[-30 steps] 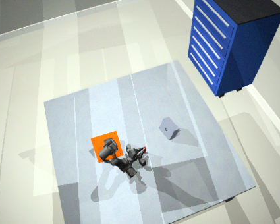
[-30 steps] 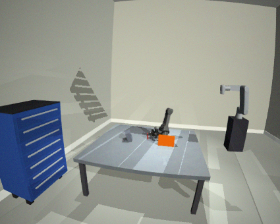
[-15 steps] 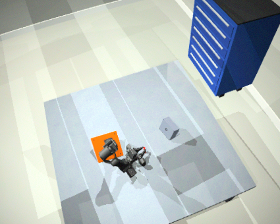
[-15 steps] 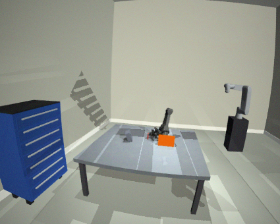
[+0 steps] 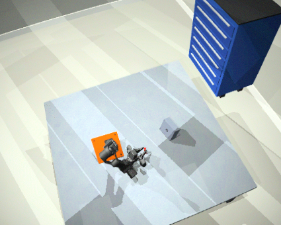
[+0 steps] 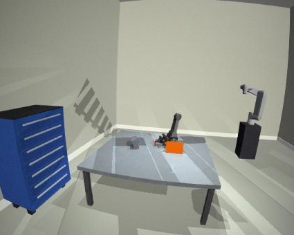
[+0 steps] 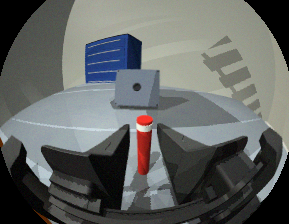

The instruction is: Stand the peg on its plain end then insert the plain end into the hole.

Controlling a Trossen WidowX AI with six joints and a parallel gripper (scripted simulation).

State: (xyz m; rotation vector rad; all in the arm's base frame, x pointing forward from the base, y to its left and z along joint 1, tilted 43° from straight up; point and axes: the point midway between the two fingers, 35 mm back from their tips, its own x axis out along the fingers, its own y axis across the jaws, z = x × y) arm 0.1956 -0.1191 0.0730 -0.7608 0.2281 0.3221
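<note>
Right now my gripper tip is 1 cm above the peg. From my gripper tip the other things lie so: panel: 23 cm ahead, 9 cm to the left, 1 cm below.
</note>
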